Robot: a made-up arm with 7 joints.
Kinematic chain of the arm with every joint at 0, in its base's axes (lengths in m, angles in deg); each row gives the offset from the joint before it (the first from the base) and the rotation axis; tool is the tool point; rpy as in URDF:
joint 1: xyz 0 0 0.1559 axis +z
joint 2: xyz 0 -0.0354 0.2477 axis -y
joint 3: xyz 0 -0.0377 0.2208 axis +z
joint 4: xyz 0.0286 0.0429 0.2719 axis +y
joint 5: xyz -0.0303 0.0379 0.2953 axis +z
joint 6: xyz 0 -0.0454 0.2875 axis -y
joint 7: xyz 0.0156 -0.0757 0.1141 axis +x
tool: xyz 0 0 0 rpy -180 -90 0
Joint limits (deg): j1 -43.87..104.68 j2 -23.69..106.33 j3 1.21..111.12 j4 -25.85..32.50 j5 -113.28..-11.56 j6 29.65..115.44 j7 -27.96..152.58
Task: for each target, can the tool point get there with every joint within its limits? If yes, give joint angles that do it. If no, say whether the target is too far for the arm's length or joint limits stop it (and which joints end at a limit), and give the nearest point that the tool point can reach.
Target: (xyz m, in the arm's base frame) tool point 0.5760 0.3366 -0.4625
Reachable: no: joint limits stop it (at a limit: joint 1, joint 2, joint 4, joint 6) | nearest point 0.4753 -0.6738 -0.1711 | short by 1.056 m
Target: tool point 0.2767 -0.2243 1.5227
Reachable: yes | joints 57.72 -0.11 93.71 -12.13 -53.33 43.28 -0.75
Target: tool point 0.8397 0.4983 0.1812
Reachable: no: joint limits stop it (at a limit: joint 2, joint 3, joint 4, joint 6) | nearest point 0.5496 0.3261 1.1841 | short by 1.058 m
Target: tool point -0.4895 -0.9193 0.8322
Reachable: yes | joints 63.83 59.03 17.49 1.94 -73.55 81.68 113.54
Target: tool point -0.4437 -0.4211 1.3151
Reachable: yes | joints 32.58 26.99 48.68 5.42 -40.37 101.07 17.73
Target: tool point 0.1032 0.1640 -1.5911
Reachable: no: too far | nearest point -0.5913 0.5482 -0.2741 | short by 1.538 m
